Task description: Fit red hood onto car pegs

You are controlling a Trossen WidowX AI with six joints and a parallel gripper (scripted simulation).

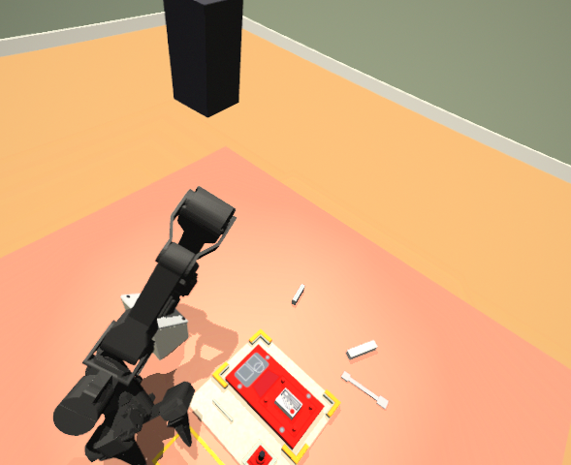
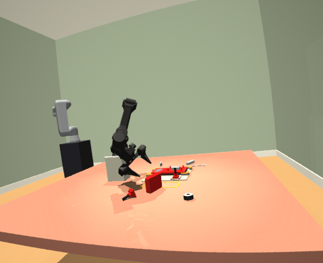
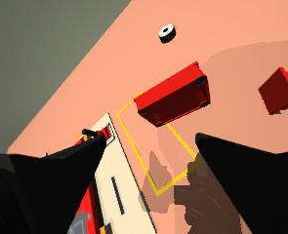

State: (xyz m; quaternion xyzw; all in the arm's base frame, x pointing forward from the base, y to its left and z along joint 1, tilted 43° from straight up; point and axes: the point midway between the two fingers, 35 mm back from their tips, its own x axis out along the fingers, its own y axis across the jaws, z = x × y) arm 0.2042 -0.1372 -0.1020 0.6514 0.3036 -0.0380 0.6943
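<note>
The red hood is 50 mm ahead of my gripper tip, 50 mm to the right of it and 50 mm below it. Also, from my gripper tip: cream jig (80 mm ahead, 210 mm to the left, 70 mm below); black wheel (210 mm ahead, 170 mm to the right, 80 mm below); grey engine block (110 mm ahead, 220 mm to the left, 60 mm below).
</note>
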